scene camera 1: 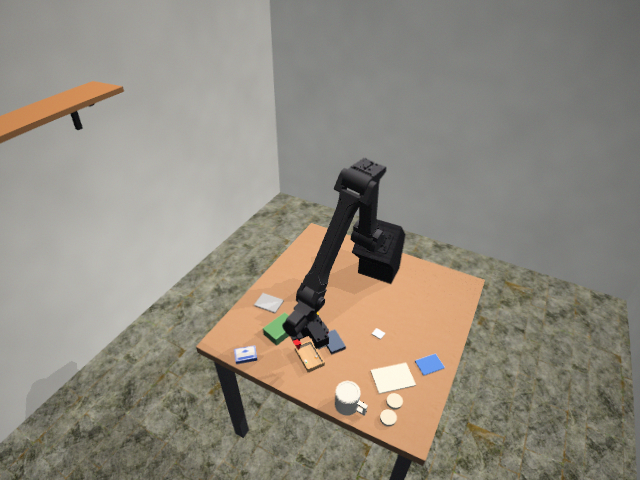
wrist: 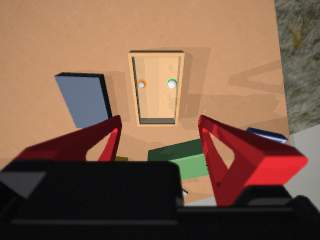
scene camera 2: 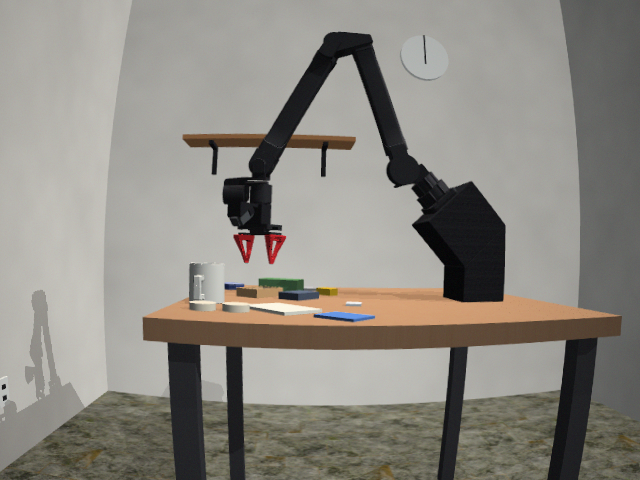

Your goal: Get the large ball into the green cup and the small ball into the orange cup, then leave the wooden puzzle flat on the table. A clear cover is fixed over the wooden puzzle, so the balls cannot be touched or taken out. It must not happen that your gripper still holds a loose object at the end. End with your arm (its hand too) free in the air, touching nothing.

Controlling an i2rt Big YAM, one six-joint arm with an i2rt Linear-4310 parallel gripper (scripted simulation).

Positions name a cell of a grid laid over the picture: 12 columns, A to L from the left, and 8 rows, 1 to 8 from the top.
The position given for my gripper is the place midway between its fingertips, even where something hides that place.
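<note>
A wooden puzzle (wrist: F3) is here in the scene, and so is a green block (wrist: H6). There is a cream plate (scene camera 1: H7) as well, though in the wrist view the plate is out of frame. As for my gripper (scene camera 2: E5), I find it in the wrist view (wrist: G5) too.
</note>
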